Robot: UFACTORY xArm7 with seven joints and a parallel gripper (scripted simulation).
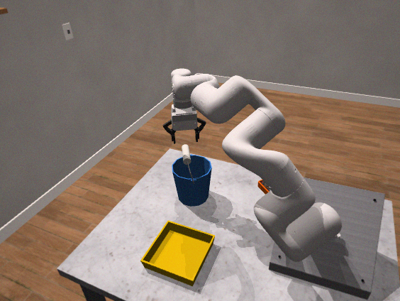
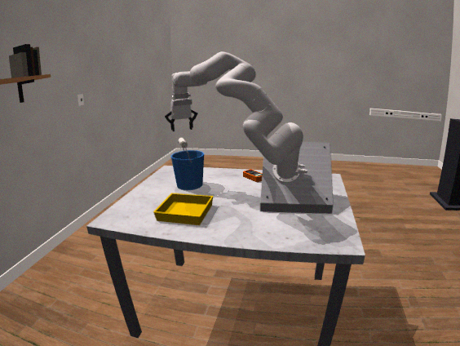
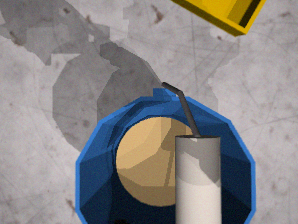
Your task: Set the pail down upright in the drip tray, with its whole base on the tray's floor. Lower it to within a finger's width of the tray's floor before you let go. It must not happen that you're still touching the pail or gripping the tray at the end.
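Right now the wire handle is 110 mm below my hand and 10 mm to the right of it. Round my hand: yellow drip tray 310 mm to the left, 300 mm below, 100 mm behind; then blue pail 170 mm below, 10 mm to the right, 10 mm behind.
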